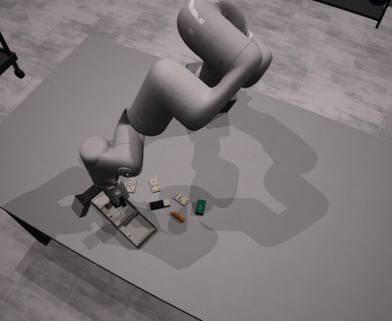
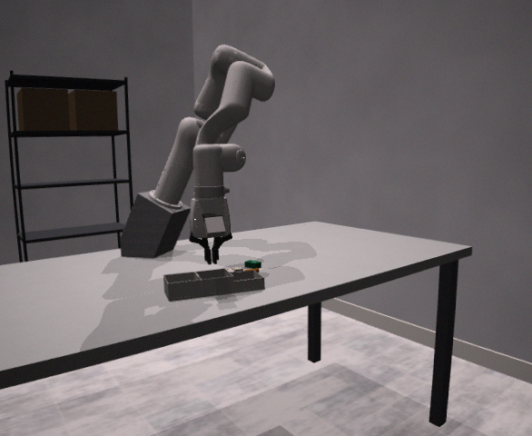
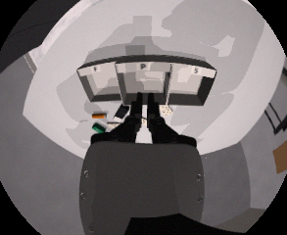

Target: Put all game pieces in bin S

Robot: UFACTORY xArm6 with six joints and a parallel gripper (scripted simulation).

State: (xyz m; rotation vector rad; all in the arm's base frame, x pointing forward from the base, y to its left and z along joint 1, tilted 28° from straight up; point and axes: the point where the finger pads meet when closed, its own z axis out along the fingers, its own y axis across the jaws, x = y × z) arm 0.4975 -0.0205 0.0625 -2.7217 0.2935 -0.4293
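The grey compartment bin is 70 mm below my hand and 10 mm ahead of it. From my hand the other things lie so: orange piece (150 mm to the left, 100 mm behind, 90 mm below); then green block (190 mm to the left, 180 mm behind, 80 mm below); then black block (100 mm behind, 90 mm below, 80 mm to the left).
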